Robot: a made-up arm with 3 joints. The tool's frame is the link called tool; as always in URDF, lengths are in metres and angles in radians. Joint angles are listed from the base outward. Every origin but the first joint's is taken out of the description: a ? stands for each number. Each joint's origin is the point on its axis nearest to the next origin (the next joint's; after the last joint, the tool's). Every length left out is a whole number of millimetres.
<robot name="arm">
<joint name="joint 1" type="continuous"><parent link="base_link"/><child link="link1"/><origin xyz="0.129 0.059 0.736" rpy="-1.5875 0.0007 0.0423"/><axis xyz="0 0 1"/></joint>
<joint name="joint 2" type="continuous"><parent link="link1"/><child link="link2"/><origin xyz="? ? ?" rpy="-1.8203 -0.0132 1.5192"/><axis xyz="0 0 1"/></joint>
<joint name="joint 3" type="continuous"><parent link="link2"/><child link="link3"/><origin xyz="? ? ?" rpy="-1.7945 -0.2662 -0.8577"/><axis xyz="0 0 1"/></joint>
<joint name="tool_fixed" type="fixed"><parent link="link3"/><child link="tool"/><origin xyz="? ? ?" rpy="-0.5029 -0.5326 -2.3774"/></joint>
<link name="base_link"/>
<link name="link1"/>
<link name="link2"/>
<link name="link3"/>
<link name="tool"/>
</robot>
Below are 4 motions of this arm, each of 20 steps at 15 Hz.
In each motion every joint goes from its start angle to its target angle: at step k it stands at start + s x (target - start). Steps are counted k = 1, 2, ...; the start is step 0. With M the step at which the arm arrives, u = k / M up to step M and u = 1 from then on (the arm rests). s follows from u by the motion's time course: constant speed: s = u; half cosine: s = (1 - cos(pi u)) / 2; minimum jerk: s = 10 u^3 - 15 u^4 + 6 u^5.
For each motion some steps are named. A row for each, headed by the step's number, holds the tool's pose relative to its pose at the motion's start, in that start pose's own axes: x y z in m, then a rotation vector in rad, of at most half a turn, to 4 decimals.
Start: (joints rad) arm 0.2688 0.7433 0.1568
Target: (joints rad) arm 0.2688 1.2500 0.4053
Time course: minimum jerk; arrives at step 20
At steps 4, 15, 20:
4: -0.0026 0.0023 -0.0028 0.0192 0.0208 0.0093
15: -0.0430 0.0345 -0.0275 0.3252 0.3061 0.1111
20: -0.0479 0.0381 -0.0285 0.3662 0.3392 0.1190

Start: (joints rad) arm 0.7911 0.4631 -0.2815
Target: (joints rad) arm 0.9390 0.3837 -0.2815
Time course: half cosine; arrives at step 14
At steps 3, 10, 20:
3: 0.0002 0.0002 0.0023 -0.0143 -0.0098 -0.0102
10: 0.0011 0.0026 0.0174 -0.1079 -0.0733 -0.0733
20: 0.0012 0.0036 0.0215 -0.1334 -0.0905 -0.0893

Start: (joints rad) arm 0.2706 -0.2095 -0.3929
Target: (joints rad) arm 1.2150 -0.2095 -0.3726
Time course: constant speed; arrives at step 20
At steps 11, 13, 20:
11: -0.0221 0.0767 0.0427 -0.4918 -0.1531 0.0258
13: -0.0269 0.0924 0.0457 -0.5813 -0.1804 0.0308
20: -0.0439 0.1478 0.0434 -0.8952 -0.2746 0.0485

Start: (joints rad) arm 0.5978 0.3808 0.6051
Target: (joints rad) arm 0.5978 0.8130 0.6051
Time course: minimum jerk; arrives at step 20
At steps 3, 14, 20:
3: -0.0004 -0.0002 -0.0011 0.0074 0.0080 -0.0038
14: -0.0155 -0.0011 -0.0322 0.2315 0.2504 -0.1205
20: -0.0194 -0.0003 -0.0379 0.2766 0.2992 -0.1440

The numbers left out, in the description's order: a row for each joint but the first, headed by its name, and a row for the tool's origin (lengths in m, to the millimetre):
joint 2: 0.114 0.206 0.000
joint 3: -0.024 0.064 0.000
tool: -0.072 -0.160 0.000

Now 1 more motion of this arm.
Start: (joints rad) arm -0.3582 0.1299 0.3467
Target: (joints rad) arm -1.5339 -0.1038 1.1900
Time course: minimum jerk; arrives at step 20
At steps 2, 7, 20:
2: -0.0008 -0.0006 0.0015 0.0122 -0.0077 0.0058
7: -0.0283 -0.0275 0.0395 0.3261 -0.2282 0.1474
20: -0.1849 -0.2072 0.0206 1.1853 -1.2101 0.4337

